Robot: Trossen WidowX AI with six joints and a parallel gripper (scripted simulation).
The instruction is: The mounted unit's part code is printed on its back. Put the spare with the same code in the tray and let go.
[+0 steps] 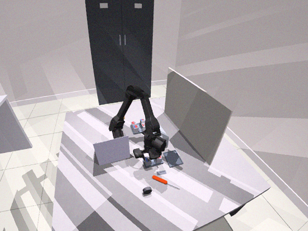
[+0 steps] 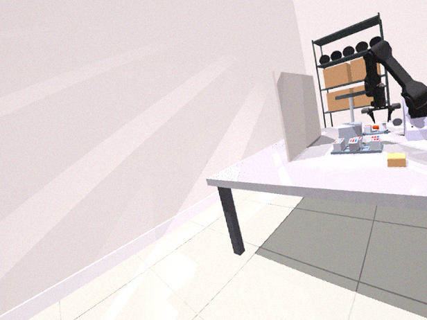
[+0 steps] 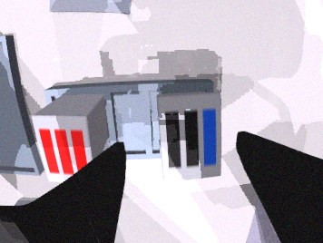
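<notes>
Now: the grey spare block 10 mm behind my gripper tip and 10 mm below it. From my gripper tip the other things lie so: tray (170 mm ahead, 20 mm to the right, 60 mm below); holder (30 mm ahead, 10 mm to the left, 50 mm below); dark tape roll (90 mm behind, 180 mm to the right, 30 mm below).
</notes>
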